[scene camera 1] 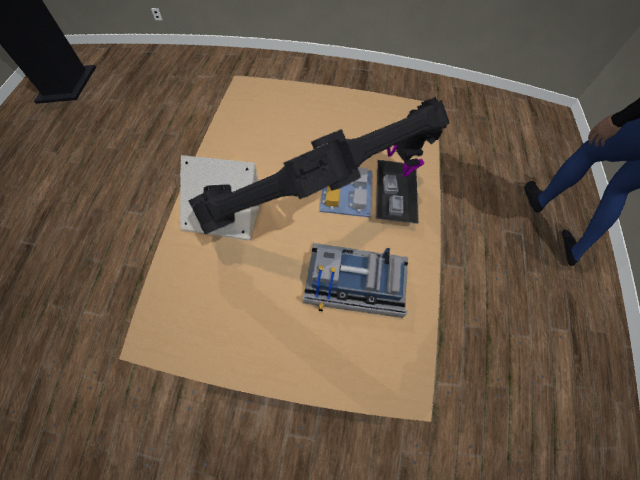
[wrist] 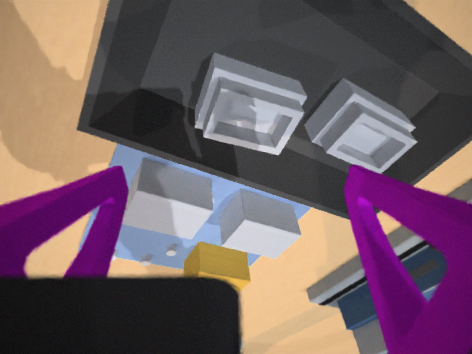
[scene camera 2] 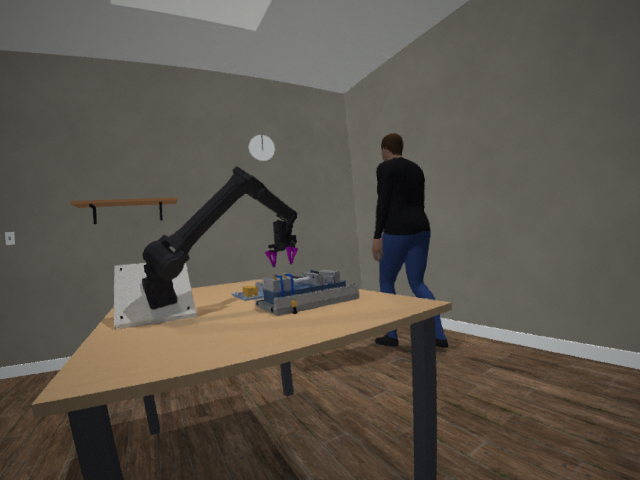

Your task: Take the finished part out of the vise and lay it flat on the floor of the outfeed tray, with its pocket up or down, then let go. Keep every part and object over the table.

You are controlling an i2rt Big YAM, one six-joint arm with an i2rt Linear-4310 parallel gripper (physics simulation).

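Places are measured from the arm's base along level axes (x ahead, y left, z up), in centimetres.
Pixels of known places: gripper, fingertip midpoint: (scene camera 1: 397, 166) (wrist: 236, 178) (scene camera 2: 282, 265); arm's base at its link origin: (scene camera 2: 159, 292).
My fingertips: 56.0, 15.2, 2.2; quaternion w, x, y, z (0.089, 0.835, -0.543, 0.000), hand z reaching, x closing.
Ahead of a thing's pixels: the offset from my fingertips to its middle, as dx, dy, dz. "pt": to the spot under its first point.
Two grey finished parts lie flat on the floor of the dark outfeed tray (scene camera 1: 381, 214) (wrist: 320, 30), apart and with their pockets up. One part {-0.6, -2.0, -7.6} (scene camera 1: 390, 183) (wrist: 255, 107) is farther from the vise; the other part {+0.6, -10.4, -7.6} (scene camera 1: 396, 205) (wrist: 367, 135) is nearer to it. My gripper (scene camera 1: 397, 164) (scene camera 2: 282, 264) (wrist: 236, 178) is open and empty, pointing down above the tray's far end, clear of both parts. The vise {-13.2, -35.9, -5.6} (scene camera 1: 354, 285) (scene camera 2: 310, 298) (wrist: 360, 305) shows no part in the gap between its jaws. The tray is hidden in scene camera 2.
A light blue plate {-15.7, -3.7, -10.2} (scene camera 1: 345, 210) (wrist: 145, 247) beside the tray carries grey blocks (scene camera 1: 359, 198) (wrist: 170, 200) and a yellow block {-20.7, -7.7, -8.0} (scene camera 1: 332, 196) (scene camera 2: 250, 290) (wrist: 217, 262). Blue hoses {pt -21.8, -40.5, +0.4} (scene camera 1: 330, 284) (scene camera 2: 292, 284) rise at the vise's end. A person (scene camera 1: 573, 180) (scene camera 2: 403, 206) stands beyond the table.
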